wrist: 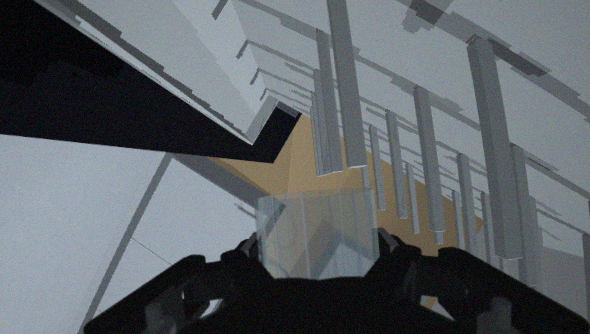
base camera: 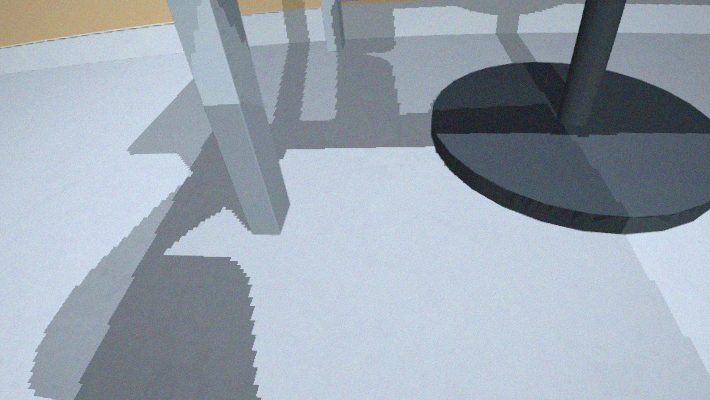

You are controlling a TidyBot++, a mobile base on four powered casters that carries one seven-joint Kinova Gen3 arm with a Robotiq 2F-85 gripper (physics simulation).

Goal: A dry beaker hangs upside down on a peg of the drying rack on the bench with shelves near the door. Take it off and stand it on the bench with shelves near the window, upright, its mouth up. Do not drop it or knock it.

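Frame: origin at the arm's base, x down, y back, z left, level; millimetres.
Where they show: gripper, fingertip midpoint: (wrist: 318,244).
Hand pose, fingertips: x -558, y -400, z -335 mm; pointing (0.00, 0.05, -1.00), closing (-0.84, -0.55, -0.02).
Note:
Things, the pixels of their top centre, and the offset from my fingertips. "pt": a spot on its surface instead. Level surfaces: height alone.
- clear beaker at its top centre: (wrist: 396,310) dx -60, dy +6, dz +15 mm
- pale square leg at a spot on its surface: (base camera: 245,165) pt dx +840, dy -40, dz +487 mm
- round black base at its top centre: (base camera: 573,117) dx +925, dy -236, dz +21 mm
- dark column at a spot on its surface: (base camera: 595,65) pt dx +825, dy -211, dz +25 mm
- black surface at its surface level: dx +193 mm
My gripper (wrist: 318,244) is shut on the clear beaker (wrist: 320,220), low in the middle of the wrist view, with a black finger on each side. I cannot tell which end of the beaker is its mouth. Grey pegs (wrist: 347,100) (wrist: 492,150) of the drying rack stand out from its pale panel (wrist: 400,55), above and to the right of the beaker. The nearest peg ends show close to the beaker's right edge; touching or apart is not clear. Neither the gripper nor the beaker shows in the base camera view.
In the base camera view a pale square leg (base camera: 245,165) stands at the left, another leg (base camera: 332,25) is farther back, and a round black base (base camera: 625,175) with a dark column (base camera: 595,65) is at the right. A black surface (wrist: 100,115) spans the wrist view's upper left.

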